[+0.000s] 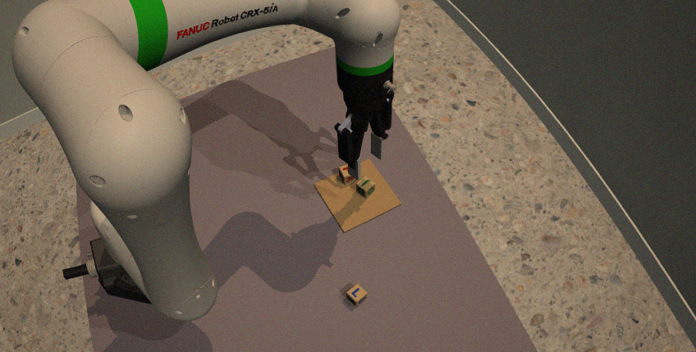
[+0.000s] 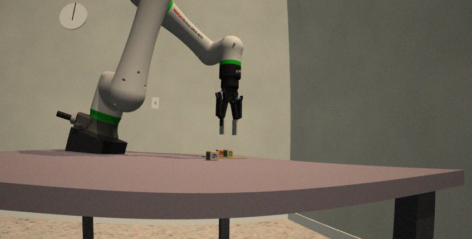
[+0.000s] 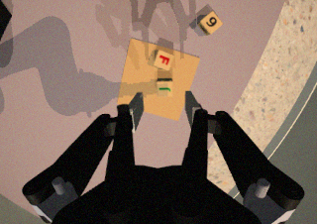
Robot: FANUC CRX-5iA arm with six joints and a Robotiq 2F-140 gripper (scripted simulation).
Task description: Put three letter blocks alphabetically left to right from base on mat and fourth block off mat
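Right now the green-lettered block is 110 mm below my hand. The rest, counted from my hand: tan mat: 120 mm below, 20 mm behind; then block marked 9: 140 mm to the left, 110 mm below, 40 mm ahead; then red-lettered block: 110 mm below, 50 mm to the left, 20 mm behind.
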